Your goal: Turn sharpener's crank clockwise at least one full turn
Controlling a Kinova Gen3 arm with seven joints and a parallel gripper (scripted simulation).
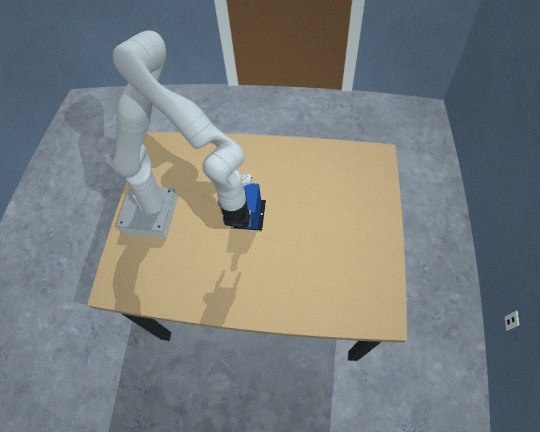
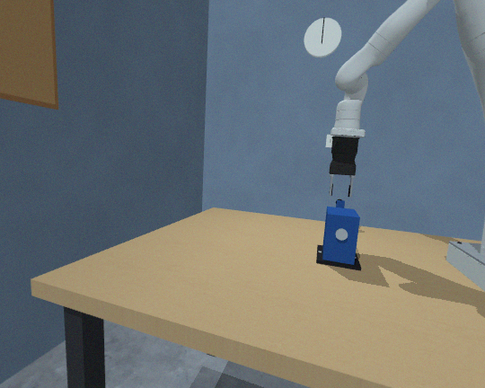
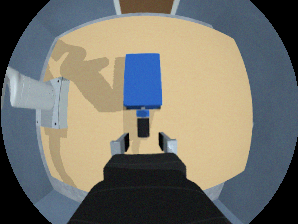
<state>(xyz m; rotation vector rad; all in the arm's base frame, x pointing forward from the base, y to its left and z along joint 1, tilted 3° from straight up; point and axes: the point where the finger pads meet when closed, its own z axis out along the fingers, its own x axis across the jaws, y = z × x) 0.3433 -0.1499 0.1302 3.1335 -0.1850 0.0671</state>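
Now: hand 4 cm above the dark crank handle and 2 cm to the right of it.
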